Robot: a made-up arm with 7 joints. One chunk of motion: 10 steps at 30 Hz.
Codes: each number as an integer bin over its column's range. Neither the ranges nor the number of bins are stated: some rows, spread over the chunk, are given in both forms.
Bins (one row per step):
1: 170 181 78 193 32 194 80
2: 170 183 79 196 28 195 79
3: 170 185 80 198 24 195 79
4: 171 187 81 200 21 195 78
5: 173 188 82 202 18 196 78
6: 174 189 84 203 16 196 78
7: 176 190 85 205 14 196 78
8: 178 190 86 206 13 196 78
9: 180 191 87 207 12 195 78
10: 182 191 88 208 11 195 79
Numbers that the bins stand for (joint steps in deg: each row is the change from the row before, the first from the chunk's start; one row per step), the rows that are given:
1: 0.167 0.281 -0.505 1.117 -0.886 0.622 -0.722
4: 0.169 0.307 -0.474 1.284 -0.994 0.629 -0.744
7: 0.183 0.320 -0.433 1.404 -1.063 0.637 -0.744
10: 0.200 0.324 -0.403 1.476 -1.092 0.629 -0.733
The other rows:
2: 0.167 0.289 -0.495 1.189 -0.925 0.629 -0.733
3: 0.167 0.298 -0.484 1.236 -0.965 0.629 -0.733
5: 0.175 0.311 -0.464 1.332 -1.024 0.637 -0.744
6: 0.178 0.315 -0.444 1.356 -1.043 0.637 -0.744
8: 0.189 0.320 -0.423 1.428 -1.073 0.637 -0.744
9: 0.194 0.324 -0.413 1.452 -1.082 0.629 -0.744

